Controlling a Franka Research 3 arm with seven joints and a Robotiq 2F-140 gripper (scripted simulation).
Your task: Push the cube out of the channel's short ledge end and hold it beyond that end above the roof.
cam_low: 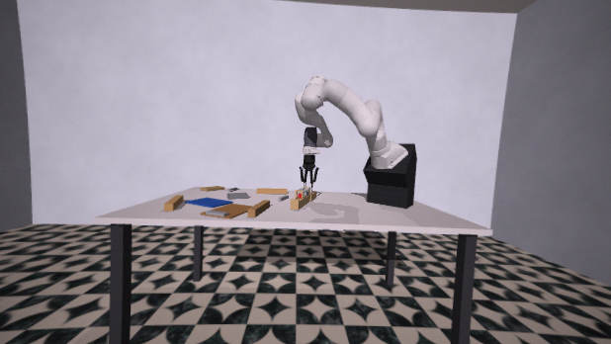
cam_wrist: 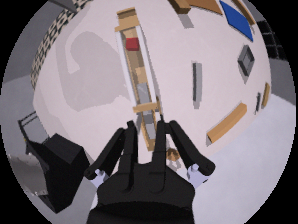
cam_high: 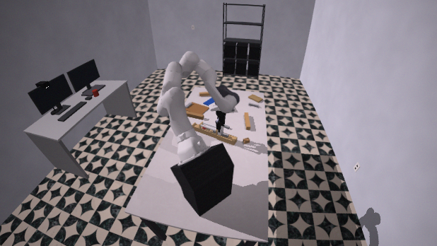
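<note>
Right now the grey rod is 160 mm ahead of my hand, 80 mm below it and 10 mm to the right of it. Also, from my hand: small wooden block: 220 mm to the right, 70 mm below, 20 mm behind; wooden channel: 100 mm to the left, 40 mm ahead, 30 mm below; red cube: 150 mm to the left, 50 mm ahead, 30 mm below.
</note>
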